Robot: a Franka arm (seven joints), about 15 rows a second.
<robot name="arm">
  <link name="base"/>
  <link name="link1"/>
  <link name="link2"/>
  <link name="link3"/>
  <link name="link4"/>
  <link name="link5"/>
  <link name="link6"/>
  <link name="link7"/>
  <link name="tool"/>
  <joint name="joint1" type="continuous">
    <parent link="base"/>
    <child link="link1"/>
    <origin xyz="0 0 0.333"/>
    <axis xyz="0 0 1"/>
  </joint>
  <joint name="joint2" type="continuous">
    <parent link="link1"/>
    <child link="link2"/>
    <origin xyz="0 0 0" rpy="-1.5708 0 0"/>
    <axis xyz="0 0 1"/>
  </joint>
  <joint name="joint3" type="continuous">
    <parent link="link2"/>
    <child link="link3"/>
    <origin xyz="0 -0.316 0" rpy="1.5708 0 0"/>
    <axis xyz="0 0 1"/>
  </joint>
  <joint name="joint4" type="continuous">
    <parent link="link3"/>
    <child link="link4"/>
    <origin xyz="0.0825 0 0" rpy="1.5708 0 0"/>
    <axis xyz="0 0 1"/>
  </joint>
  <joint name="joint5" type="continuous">
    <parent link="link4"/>
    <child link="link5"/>
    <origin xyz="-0.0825 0.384 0" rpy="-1.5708 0 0"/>
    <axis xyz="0 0 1"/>
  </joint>
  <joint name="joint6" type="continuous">
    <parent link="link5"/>
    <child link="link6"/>
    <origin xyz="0 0 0" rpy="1.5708 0 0"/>
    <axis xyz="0 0 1"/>
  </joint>
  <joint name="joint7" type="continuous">
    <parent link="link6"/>
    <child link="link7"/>
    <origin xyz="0.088 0 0" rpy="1.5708 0 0"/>
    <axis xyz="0 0 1"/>
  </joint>
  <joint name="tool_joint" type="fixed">
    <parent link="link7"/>
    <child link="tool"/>
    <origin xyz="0 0 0.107"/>
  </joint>
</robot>
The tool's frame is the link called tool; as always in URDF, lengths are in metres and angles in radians. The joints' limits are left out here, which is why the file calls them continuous.
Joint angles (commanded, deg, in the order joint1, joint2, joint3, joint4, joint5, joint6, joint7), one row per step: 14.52, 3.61, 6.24, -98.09, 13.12, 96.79, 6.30; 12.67, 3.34, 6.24, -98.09, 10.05, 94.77, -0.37; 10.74, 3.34, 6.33, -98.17, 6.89, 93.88, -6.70; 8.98, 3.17, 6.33, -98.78, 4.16, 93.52, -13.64; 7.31, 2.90, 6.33, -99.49, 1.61, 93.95, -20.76; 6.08, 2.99, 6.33, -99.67, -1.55, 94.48, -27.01; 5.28, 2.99, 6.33, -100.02, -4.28, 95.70, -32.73; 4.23, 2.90, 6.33, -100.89, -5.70, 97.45, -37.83; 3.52, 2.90, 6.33, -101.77, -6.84, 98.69, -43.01; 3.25, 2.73, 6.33, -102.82, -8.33, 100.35, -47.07; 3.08, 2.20, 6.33, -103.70, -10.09, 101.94, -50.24; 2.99, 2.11, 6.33, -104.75, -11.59, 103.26, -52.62; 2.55, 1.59, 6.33, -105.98, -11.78, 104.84, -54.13; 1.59, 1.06, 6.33, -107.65, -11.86, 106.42, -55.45; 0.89, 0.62, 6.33, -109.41, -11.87, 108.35, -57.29
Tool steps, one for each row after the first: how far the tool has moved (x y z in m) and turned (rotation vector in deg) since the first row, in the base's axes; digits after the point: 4 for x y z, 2 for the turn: 0.0034, -0.0230, -0.0010, -2.28, -0.48, 5.67; 0.0090, -0.0458, -0.0036, -4.47, -1.19, 10.79; 0.0128, -0.0676, -0.0079, -6.13, -1.65, 16.47; 0.0167, -0.0881, -0.0107, -7.49, -2.52, 22.32; 0.0216, -0.1051, -0.0124, -9.56, -3.27, 27.96; 0.0259, -0.1169, -0.0135, -11.36, -4.30, 33.45; 0.0295, -0.1289, -0.0172, -12.05, -5.25, 37.86; 0.0315, -0.1373, -0.0226, -12.38, -5.52, 42.70; 0.0326, -0.1417, -0.0270, -13.30, -6.07, 47.04; 0.0327, -0.1454, -0.0265, -14.79, -6.89, 50.67; 0.0329, -0.1479, -0.0321, -15.87, -6.86, 53.64; 0.0319, -0.1519, -0.0348, -16.06, -7.58, 54.96; 0.0301, -0.1610, -0.0412, -16.07, -7.83, 55.60; 0.0283, -0.1672, -0.0487, -15.95, -8.30, 57.03
